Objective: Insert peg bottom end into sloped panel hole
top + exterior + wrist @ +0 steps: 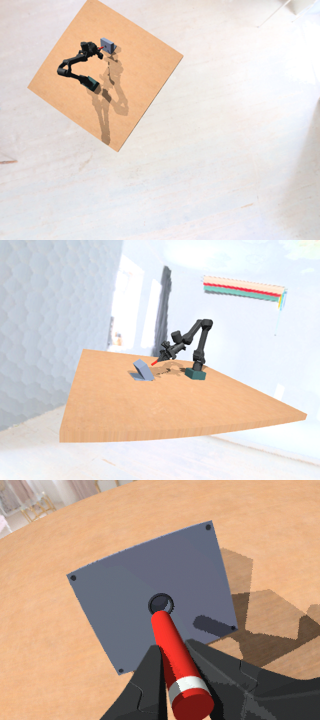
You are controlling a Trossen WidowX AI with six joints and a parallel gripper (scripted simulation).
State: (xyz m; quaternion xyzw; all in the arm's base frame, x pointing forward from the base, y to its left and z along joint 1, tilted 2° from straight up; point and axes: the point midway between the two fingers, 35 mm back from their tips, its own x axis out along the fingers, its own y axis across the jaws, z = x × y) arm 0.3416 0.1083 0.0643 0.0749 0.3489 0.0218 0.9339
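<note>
My gripper tip is now 8 cm short of the sloped panel, 1 cm to the right of it and 7 cm above it. Round my gripper tip: peg: 1 cm behind, 1 cm above; then flat foot: 10 cm ahead, 1 cm to the left, 11 cm below.
</note>
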